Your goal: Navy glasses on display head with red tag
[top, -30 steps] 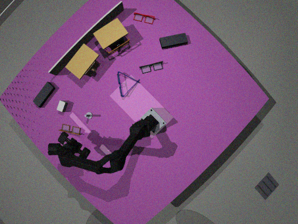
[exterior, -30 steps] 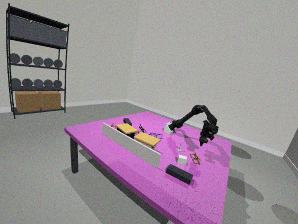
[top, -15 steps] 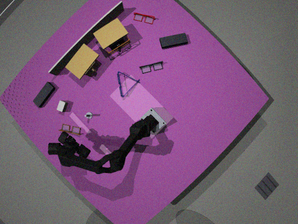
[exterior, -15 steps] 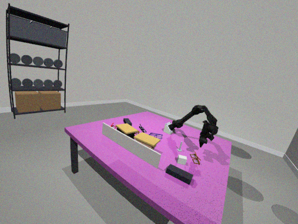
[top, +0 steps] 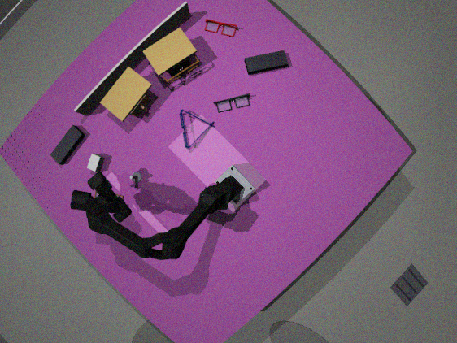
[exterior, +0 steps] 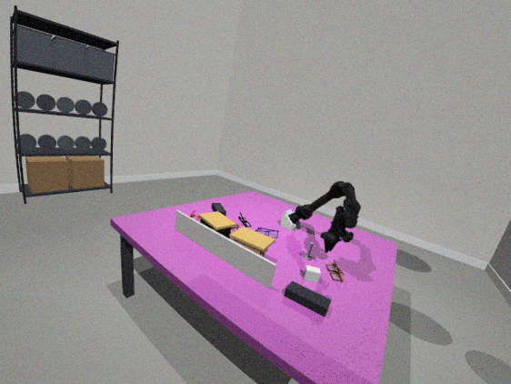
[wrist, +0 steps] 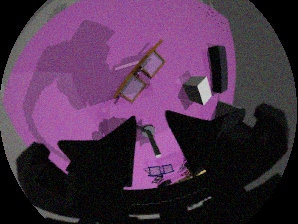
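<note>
Right now my gripper tip is 90 mm to the left of the small grey stand, 60 mm above it and 10 mm past it. Round my gripper tip: tan display head 290 mm to the right, 200 mm ahead, 20 mm below; white cube 150 mm ahead, 50 mm below, 10 mm to the right; white board 400 mm to the right, 330 mm ahead, 30 mm below.
</note>
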